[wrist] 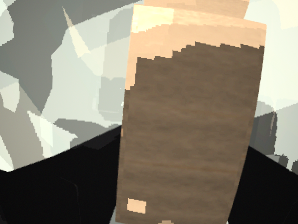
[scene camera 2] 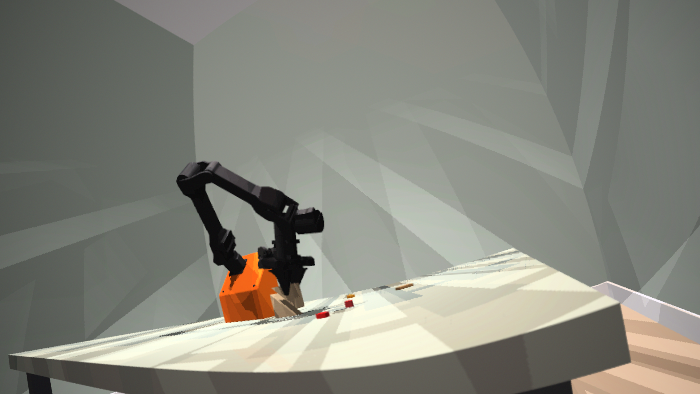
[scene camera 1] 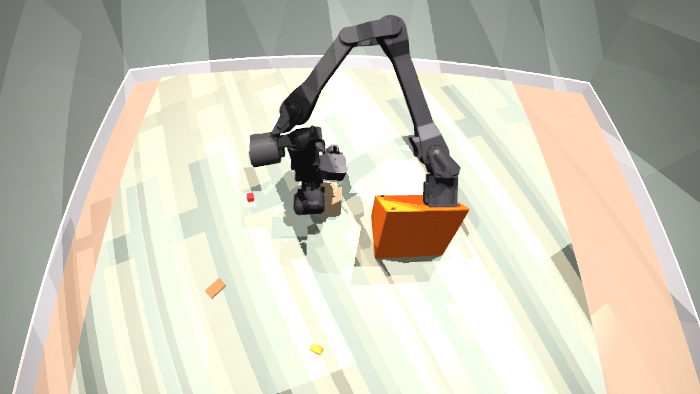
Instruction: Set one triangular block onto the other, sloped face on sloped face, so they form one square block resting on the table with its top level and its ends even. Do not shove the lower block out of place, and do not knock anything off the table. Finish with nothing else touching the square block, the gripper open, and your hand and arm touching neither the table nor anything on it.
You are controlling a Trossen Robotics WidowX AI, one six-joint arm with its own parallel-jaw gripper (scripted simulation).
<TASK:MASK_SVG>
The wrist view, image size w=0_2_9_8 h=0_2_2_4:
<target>my gripper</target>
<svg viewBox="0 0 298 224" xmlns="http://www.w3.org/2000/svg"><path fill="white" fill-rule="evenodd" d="M249 145L247 147L245 164L243 164L241 180L239 180L237 192L235 192L233 208L231 208L229 217L227 217L227 224L298 224L297 173L293 173L290 169L275 163L275 160L262 155L261 152L251 148ZM122 125L110 129L110 131L102 133L102 135L94 137L94 139L92 137L92 139L86 140L72 149L65 149L59 155L53 155L48 157L48 159L37 161L35 164L29 164L27 167L24 165L24 167L16 168L15 171L9 172L1 171L0 169L0 224L110 224L110 218L112 218L114 209L116 209L118 155L120 155Z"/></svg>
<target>tan triangular block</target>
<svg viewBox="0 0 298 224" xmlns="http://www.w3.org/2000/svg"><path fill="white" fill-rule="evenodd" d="M134 4L132 27L130 27L128 68L126 68L124 112L122 112L120 155L118 155L116 220L114 221L121 222L121 224L226 224L227 217L229 217L231 208L233 208L235 192L237 192L239 180L241 180L247 147L249 147L251 129L253 129L255 111L257 111L259 83L261 83L263 55L265 55L266 24L257 23L254 20L233 18L233 16L186 10L186 8Z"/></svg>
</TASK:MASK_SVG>
